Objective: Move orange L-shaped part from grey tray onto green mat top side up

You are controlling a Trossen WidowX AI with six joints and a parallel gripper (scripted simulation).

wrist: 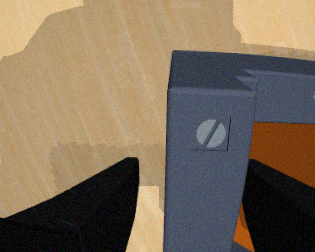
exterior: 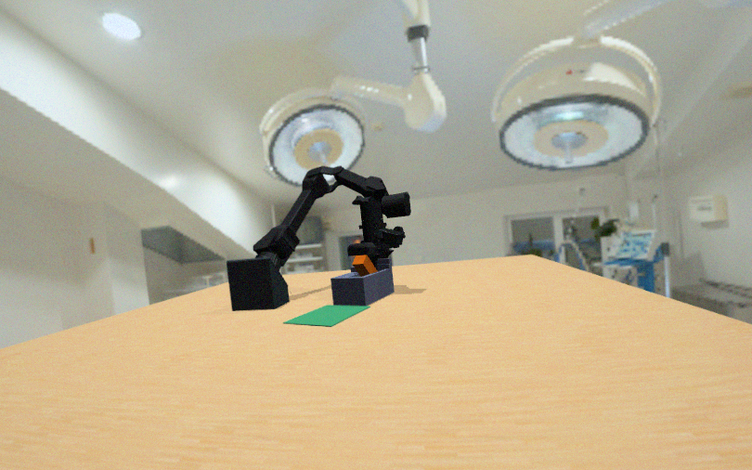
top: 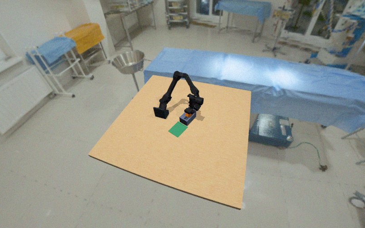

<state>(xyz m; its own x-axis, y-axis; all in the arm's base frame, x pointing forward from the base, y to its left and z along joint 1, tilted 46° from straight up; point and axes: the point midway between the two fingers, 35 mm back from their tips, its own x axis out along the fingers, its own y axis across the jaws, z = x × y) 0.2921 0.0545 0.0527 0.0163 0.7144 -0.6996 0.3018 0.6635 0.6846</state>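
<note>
My gripper tip is 50 mm to the left of the orange L-shaped part, 20 mm past it and 10 mm below it. Round my gripper tip: green mat (210 mm to the right, 80 mm behind, 50 mm below).
</note>
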